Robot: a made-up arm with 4 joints.
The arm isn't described. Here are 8 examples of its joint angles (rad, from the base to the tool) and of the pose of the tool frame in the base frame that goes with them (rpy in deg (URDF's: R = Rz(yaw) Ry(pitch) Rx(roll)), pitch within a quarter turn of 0, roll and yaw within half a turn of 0; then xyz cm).
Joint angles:
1: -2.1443 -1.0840 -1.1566 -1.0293
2: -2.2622 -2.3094 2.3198 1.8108
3: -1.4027 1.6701 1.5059 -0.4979
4: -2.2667 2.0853 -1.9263 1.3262
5: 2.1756 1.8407 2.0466 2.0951
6: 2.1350 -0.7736 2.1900 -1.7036
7: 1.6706 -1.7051 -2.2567 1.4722
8: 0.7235 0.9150 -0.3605 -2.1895
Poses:
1: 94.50 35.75 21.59 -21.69 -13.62 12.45
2: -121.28 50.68 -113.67 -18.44 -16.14 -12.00
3: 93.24 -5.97 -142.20 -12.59 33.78 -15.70
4: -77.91 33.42 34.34 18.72 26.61 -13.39
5: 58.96 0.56 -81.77 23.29 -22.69 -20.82
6: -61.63 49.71 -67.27 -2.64 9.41 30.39
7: 129.75 4.10 100.10 -1.67 23.26 -4.51
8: -48.14 67.95 8.43 -15.39 -32.03 18.88
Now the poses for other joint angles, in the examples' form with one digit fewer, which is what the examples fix.
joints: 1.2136 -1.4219 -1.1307 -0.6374
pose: 98.4 25.3 -164.0 19.2 19.6 2.1
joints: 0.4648 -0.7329 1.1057 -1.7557
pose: -125.8 42.5 -166.2 11.7 -6.0 31.3
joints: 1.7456 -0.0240 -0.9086 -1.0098
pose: 2.1 58.7 153.8 12.9 -2.0 31.2
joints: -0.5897 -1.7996 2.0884 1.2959
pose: -121.8 5.0 -47.5 18.3 -18.2 4.4
